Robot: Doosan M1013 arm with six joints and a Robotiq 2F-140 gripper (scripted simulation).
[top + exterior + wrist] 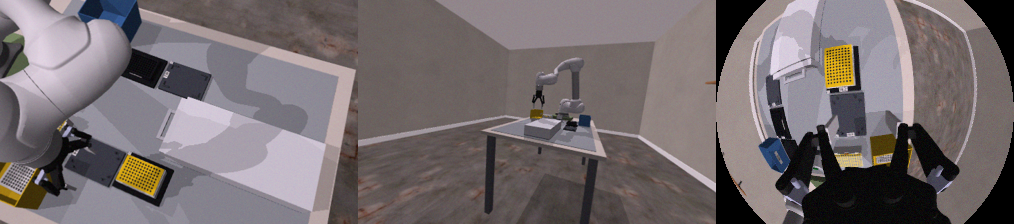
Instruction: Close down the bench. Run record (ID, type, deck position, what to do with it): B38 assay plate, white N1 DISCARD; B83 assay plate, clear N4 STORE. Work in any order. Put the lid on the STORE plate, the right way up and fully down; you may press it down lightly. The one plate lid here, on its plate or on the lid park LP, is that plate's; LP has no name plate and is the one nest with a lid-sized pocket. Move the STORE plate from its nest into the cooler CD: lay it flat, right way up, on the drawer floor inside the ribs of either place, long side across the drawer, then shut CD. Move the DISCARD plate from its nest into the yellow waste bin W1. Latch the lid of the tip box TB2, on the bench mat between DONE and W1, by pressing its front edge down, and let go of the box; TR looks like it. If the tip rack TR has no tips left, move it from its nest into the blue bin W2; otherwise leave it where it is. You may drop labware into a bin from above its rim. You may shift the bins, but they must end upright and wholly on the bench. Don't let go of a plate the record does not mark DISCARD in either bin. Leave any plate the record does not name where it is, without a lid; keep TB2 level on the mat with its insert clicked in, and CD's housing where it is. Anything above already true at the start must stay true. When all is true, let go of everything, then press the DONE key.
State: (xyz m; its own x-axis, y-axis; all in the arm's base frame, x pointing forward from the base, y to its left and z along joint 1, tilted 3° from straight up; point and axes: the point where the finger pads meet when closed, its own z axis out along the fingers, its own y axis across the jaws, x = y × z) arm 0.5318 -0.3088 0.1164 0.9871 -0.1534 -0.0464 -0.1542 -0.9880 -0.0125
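My hand is 130 mm short of the yellow tip rack, 30 mm to the right of it and 130 mm above it. The rest, counted from my hand: white assay plate (230 mm behind, 60 mm to the right, 170 mm below); done key (220 mm behind, 270 mm to the left, 110 mm below); yellow bin W1 (230 mm behind, 60 mm to the right, 140 mm below).
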